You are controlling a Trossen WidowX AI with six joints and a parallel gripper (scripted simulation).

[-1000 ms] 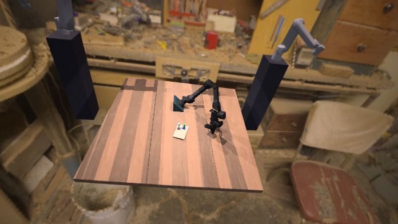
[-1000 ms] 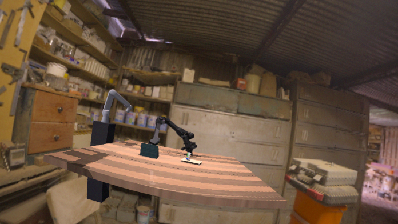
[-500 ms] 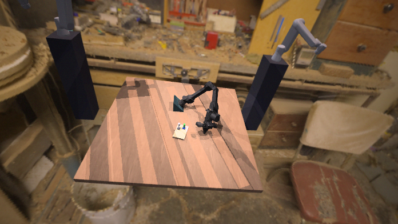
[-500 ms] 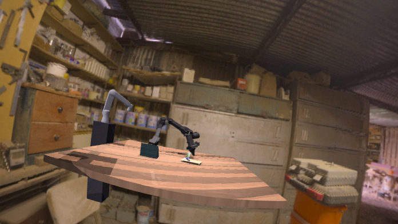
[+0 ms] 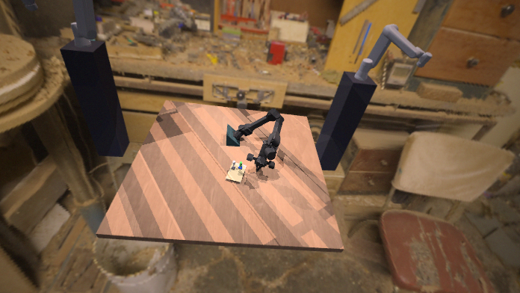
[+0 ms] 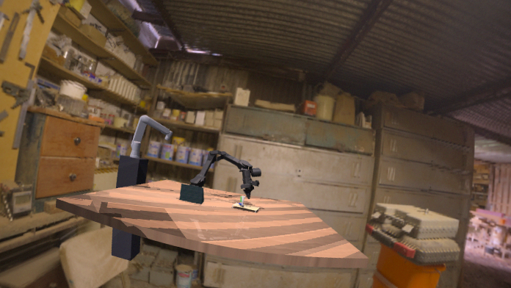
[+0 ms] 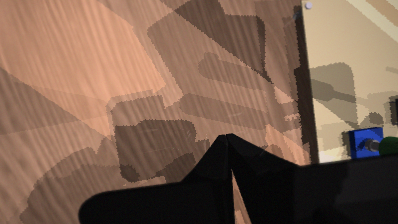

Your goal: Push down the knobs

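The green knob lies 6 cm behind my gripper tip, 10 cm to the right of it and 1 cm above it. The rest, counted from my gripper tip: potentiometer with knob 5 cm behind, 15 cm to the right, 1 cm above; grey knob 5 cm behind, 15 cm to the right, 2 cm above.
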